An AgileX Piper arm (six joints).
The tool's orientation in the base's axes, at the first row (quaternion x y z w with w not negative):
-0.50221, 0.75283, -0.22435, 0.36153
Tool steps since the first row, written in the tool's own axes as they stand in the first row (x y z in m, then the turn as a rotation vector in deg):
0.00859, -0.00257, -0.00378, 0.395, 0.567, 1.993
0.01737, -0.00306, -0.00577, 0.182, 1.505, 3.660
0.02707, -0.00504, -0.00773, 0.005, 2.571, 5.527
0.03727, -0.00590, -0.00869, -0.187, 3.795, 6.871
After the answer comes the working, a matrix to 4 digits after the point.
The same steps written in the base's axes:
-0.00339, -0.00900, 0.00147, 1.105, -0.088, -1.795
-0.00669, -0.01731, 0.00028, 1.881, 0.520, -3.448
-0.00930, -0.02705, -0.00017, 2.726, 1.151, -5.329
-0.01191, -0.03678, -0.00221, 3.078, 1.844, -6.984

The tool's axes in the first row as the columns of a matrix, in the base's axes (rounded; the answer above uses it unrounded):
-0.2342, -0.5939, 0.7697
-0.9184, 0.3949, 0.0253
-0.3190, -0.7009, -0.6379

